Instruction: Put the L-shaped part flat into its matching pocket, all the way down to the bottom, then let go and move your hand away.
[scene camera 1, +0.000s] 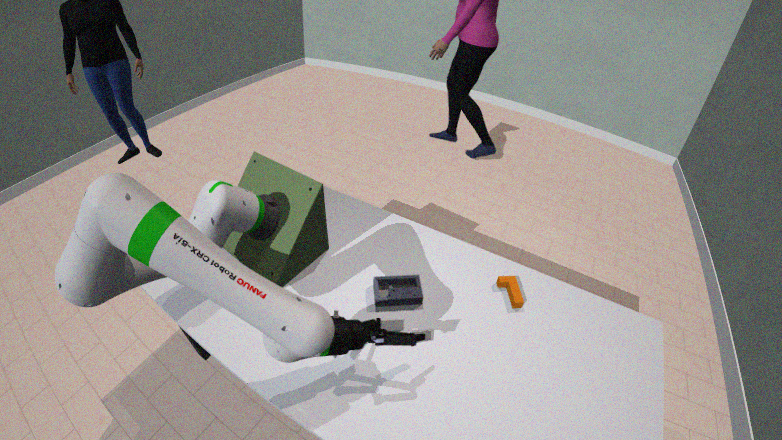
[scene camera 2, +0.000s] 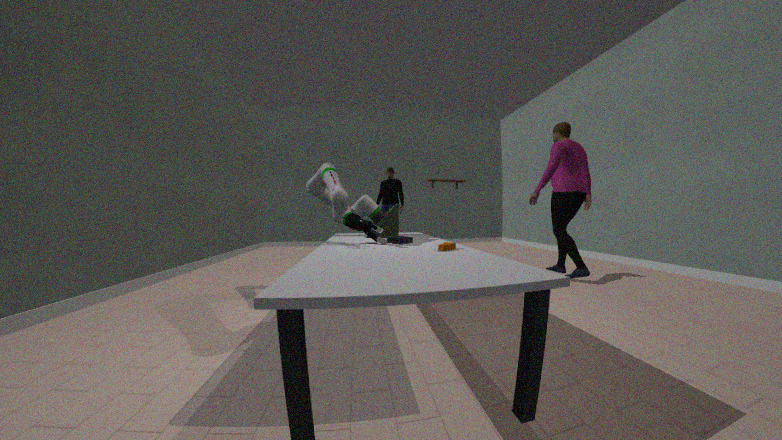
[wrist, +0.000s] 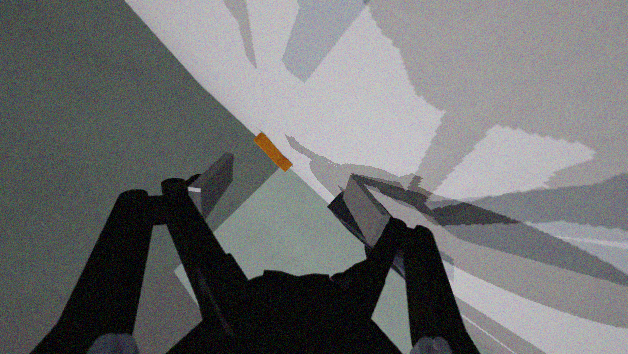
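You'd find the gripper (scene camera 1: 417, 329) in scene camera 1, and the wrist view has the gripper (wrist: 292, 177) as well.
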